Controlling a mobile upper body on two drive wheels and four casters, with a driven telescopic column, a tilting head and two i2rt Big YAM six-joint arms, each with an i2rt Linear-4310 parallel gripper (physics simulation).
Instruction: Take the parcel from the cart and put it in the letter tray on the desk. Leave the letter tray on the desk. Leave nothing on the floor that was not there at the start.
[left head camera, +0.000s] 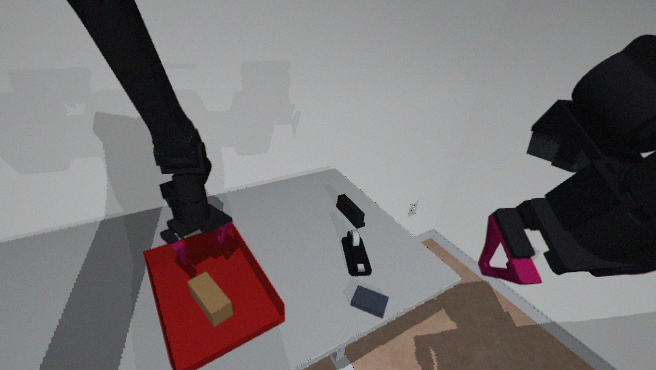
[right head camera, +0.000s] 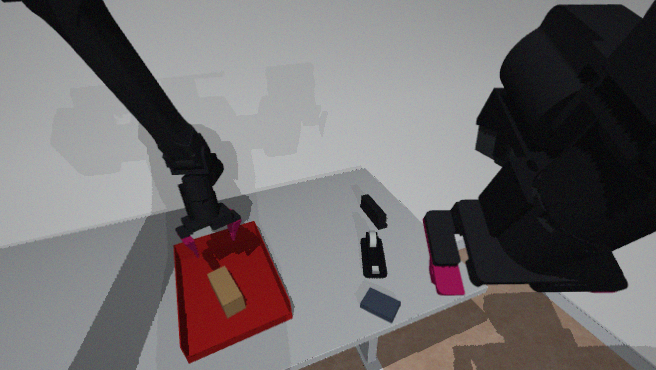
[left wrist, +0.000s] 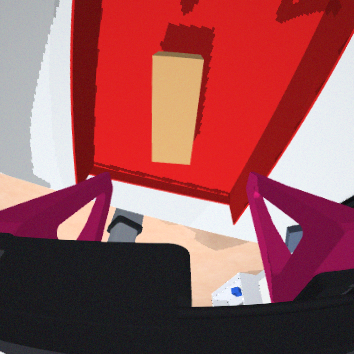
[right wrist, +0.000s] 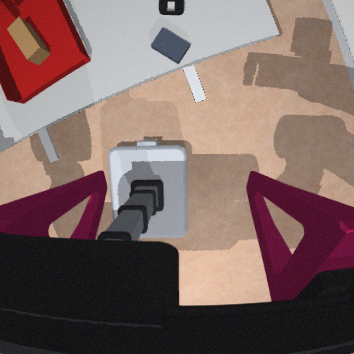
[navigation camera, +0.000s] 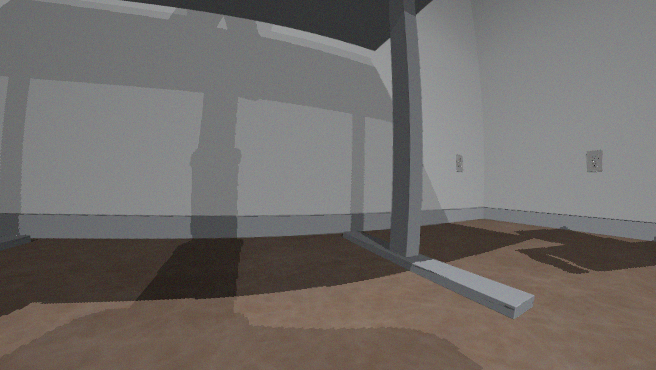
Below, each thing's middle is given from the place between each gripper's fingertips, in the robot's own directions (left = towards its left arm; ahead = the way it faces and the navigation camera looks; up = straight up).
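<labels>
From my right hand: dark blue block (right head camera: 375, 302), 45 cm below, 29 cm ahead, 2 cm to the left; brown parcel (left head camera: 213, 302), 43 cm below, 34 cm ahead, 44 cm to the left; red letter tray (left head camera: 257, 307), 42 cm below, 38 cm ahead, 45 cm to the left.
From my left hand: red letter tray, 140 mm below, 30 mm ahead, 10 mm to the left; brown parcel, 150 mm below, 10 mm behind; dark blue block, 170 mm below, 60 mm behind, 410 mm to the right.
</labels>
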